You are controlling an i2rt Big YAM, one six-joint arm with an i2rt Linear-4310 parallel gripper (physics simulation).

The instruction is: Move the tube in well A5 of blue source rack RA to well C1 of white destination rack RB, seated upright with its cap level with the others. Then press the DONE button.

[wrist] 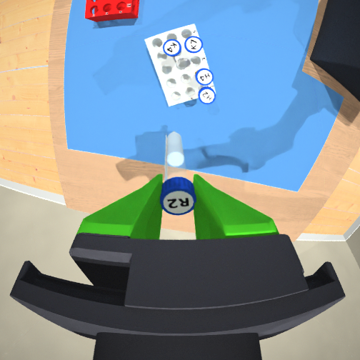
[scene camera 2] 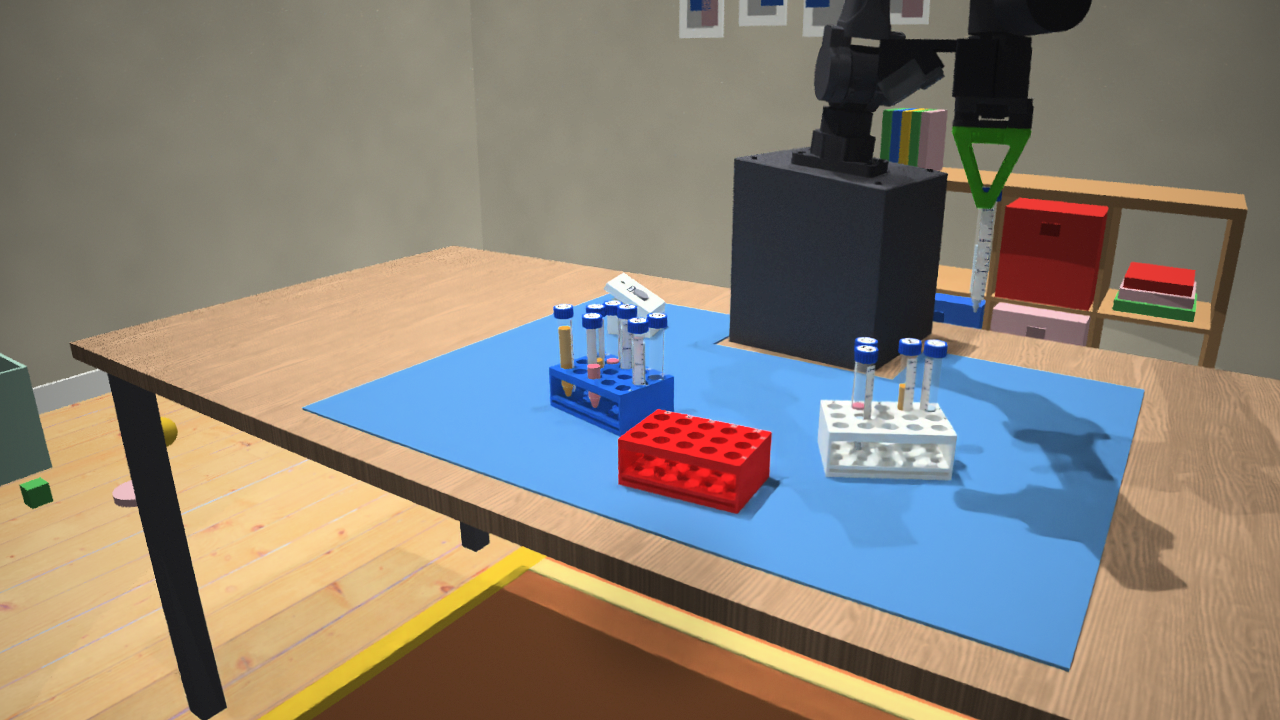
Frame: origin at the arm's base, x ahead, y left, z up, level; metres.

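Where they show: gripper, fingertip midpoint: [scene camera 2: 984,206]; arm's base, link origin: [scene camera 2: 839,167].
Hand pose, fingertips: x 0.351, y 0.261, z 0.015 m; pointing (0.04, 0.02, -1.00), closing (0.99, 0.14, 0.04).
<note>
Things, the pixels of their top centre, and the offset from my fingertips. "spot": a spot on its surface instead. Level surfaces: height alone.
- tube, top centre: [scene camera 2: 989,187] dx +0.004, dy +0.003, dz +0.019 m
- white rack RB, top centre: [scene camera 2: 885,416] dx +0.014, dy -0.071, dz -0.224 m
- blue rack RA, surface spot: [scene camera 2: 656,404] spot: dx +0.049, dy -0.328, dz -0.251 m
- white box with the DONE button, surface spot: [scene camera 2: 637,291] spot: dx -0.249, dy -0.536, dz -0.212 m
- red rack, top centre: [scene camera 2: 695,435] dx +0.156, dy -0.221, dz -0.224 m
- blue mat, surface height: dz -0.274 m
My gripper [scene camera 2: 987,198] [wrist: 177,181] is shut on a tube with a blue cap marked R2. The tube [scene camera 2: 982,255] [wrist: 175,150] hangs nearly upright, high above the table, beyond the white rack in the scene view. The white rack RB [scene camera 2: 886,420] [wrist: 157,60] stands on the mat with several blue-capped tubes in it; in the wrist view it lies ahead of the held tube. The blue rack RA [scene camera 2: 656,404] holds several tubes. The white box with the DONE button [scene camera 2: 637,291] stands behind the blue rack; its label is too small to read.
A red rack [scene camera 2: 693,437] [wrist: 121,7] stands between the blue and white racks, nearer the front edge. The blue mat [scene camera 2: 1002,573] [wrist: 100,115] lies under the racks. The black pedestal [scene camera 2: 805,259] [wrist: 340,45] carries the arm. A shelf unit [scene camera 2: 1239,232] stands behind.
</note>
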